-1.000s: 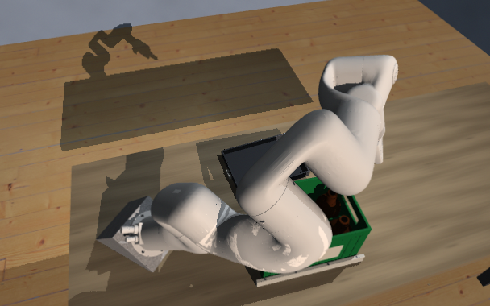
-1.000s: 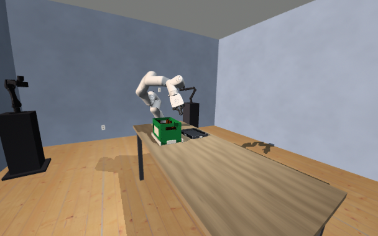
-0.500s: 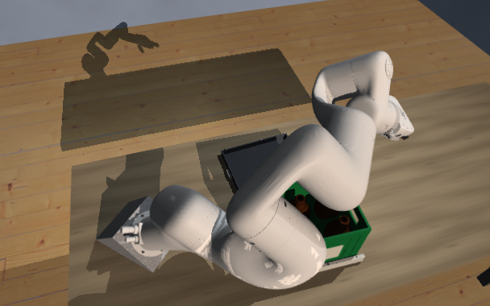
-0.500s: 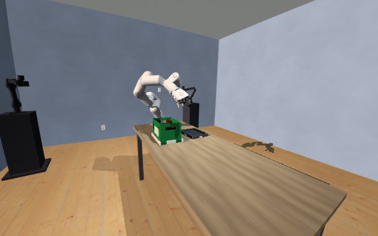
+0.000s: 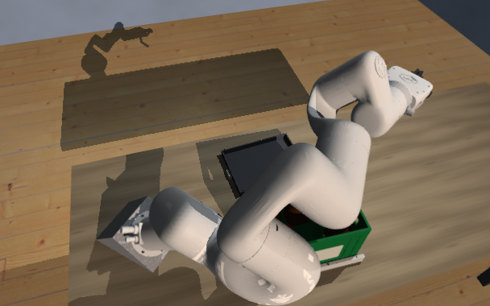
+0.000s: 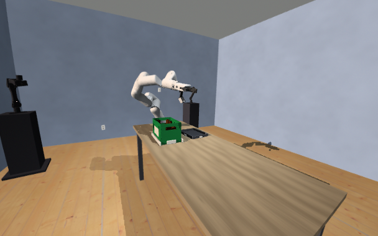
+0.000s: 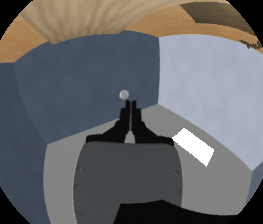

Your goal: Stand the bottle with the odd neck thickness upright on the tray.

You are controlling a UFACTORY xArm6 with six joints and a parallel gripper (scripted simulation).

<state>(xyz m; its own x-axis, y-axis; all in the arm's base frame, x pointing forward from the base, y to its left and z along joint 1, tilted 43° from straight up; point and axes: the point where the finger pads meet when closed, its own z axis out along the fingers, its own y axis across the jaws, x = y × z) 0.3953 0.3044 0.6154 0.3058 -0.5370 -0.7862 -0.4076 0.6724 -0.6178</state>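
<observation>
My gripper is now 36 cm above the green crate, 30 cm past it and 8 cm to the left of it. Round my hand: dark tray: 44 cm below, 27 cm behind, 21 cm to the left.
</observation>
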